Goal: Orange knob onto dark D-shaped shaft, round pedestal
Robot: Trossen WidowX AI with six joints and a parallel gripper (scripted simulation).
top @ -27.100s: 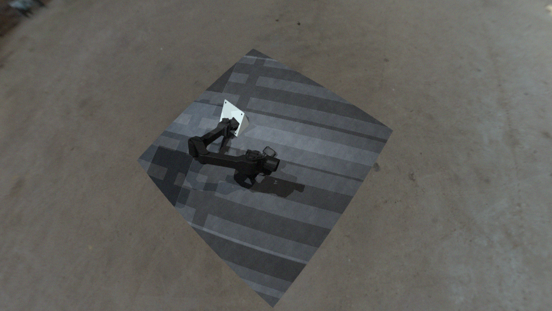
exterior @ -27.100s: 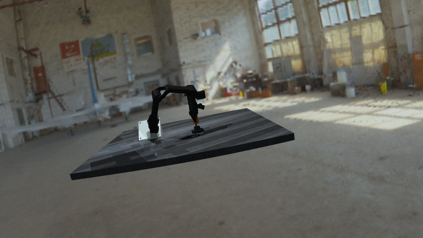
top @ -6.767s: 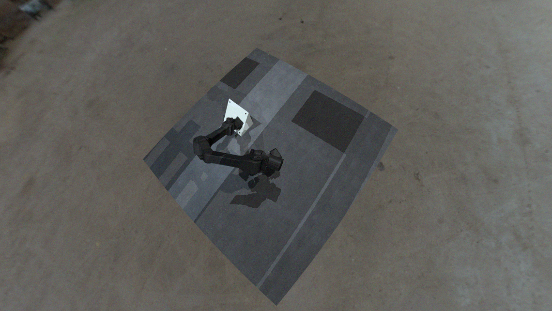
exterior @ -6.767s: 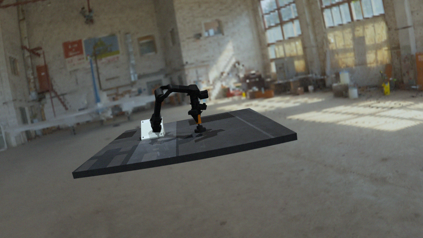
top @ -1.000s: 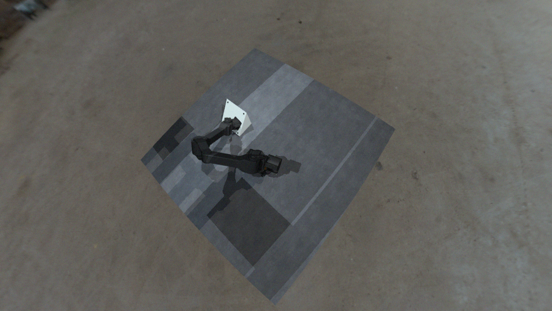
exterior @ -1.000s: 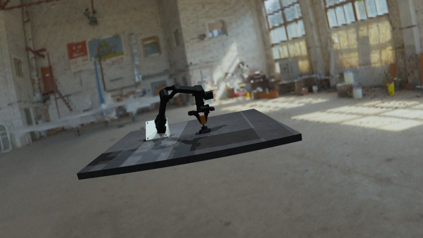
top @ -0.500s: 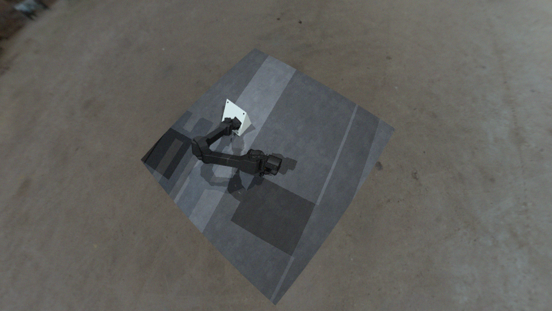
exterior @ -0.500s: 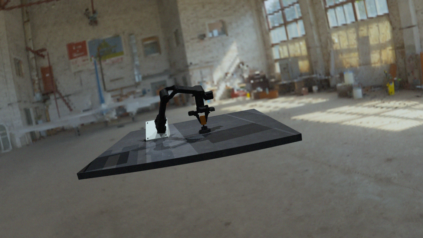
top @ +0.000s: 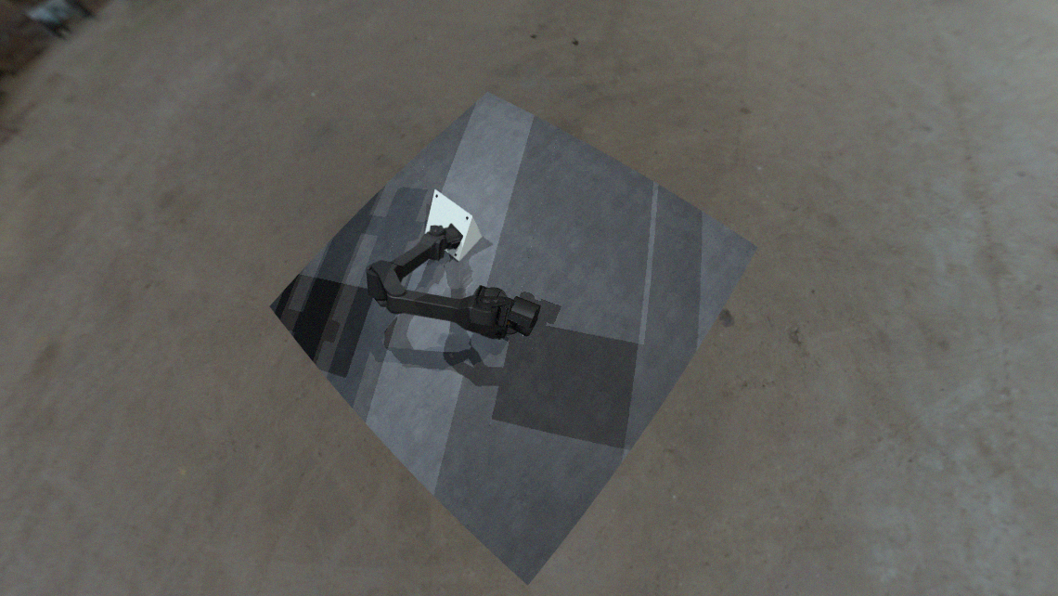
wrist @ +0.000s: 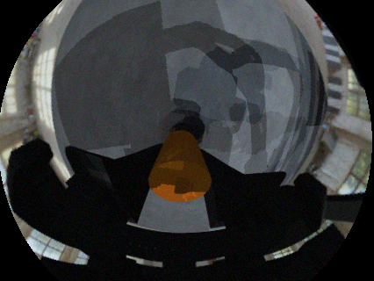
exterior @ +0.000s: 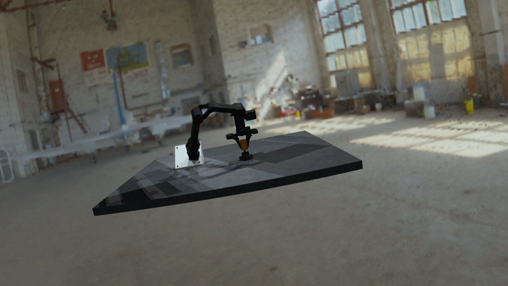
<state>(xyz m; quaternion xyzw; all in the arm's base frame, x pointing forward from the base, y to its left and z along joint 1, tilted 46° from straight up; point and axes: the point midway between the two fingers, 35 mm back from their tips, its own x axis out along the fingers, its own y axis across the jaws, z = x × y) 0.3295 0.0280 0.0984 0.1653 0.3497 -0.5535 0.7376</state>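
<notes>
Now: the orange knob 2 cm above my gripper tip. The rest, counted from my gripper tip: dark round pedestal (4 cm below).
</notes>
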